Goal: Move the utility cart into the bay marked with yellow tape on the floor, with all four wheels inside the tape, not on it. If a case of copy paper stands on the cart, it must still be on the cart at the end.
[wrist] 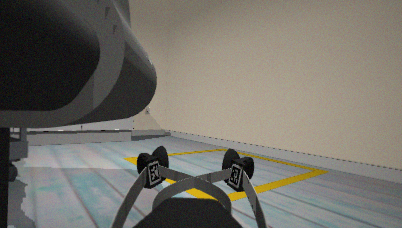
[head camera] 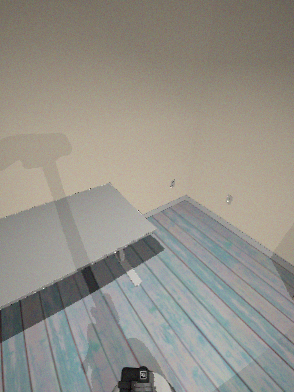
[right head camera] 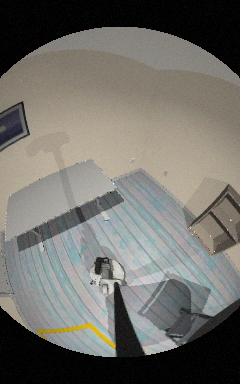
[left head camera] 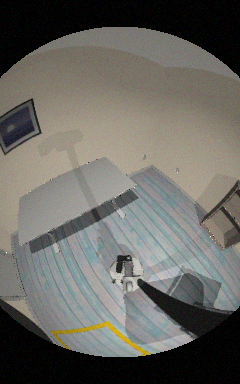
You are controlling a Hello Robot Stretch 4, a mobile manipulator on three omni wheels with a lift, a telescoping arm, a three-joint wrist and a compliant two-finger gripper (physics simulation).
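Frame: origin at the robot's base, x ahead, y left, z up, level; millimetres.
Seen in the pictures: gripper, between the fingertips: [wrist: 195, 161] [right head camera: 95, 285] [left head camera: 116, 283].
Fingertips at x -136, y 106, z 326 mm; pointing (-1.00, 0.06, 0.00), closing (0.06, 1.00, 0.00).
A point is followed by its place in that frame.
The utility cart cannot be made out for certain in these views. A yellow tape outline [left head camera: 80, 329] {x -1169, y 622, z -28 mm} [right head camera: 65, 329] [wrist: 314, 173] {x -1448, y 1029, z -27 mm} marks the bay on the floor; it shows in part at the bottom of both side head views, and beyond the fingers in the wrist view, near the wall. My gripper [wrist: 195, 161] {x -136, y 106, z 326 mm} is open, its two fingers well apart with bare floor and tape showing between them. It does not show clearly in the head views. No case of copy paper can be made out.
A pale table [head camera: 30, 260] {x 626, y 665, z 692 mm} [left head camera: 45, 210] {x 519, y 898, z 692 mm} [right head camera: 35, 200] {x 647, y 875, z 692 mm} stands by the wall. An open shelf unit [left head camera: 215, 235] {x 273, y -1685, z 72 mm} [right head camera: 207, 240] {x 256, y -1779, z 72 mm} is at the right. A large dark rounded body [wrist: 50, 60] {x 14, y 33, z 400 mm} fills the wrist view's upper left. A framed picture [left head camera: 19, 125] {x 970, y 1141, z 1557 mm} [right head camera: 12, 127] {x 987, y 1116, z 1534 mm} hangs at the left.
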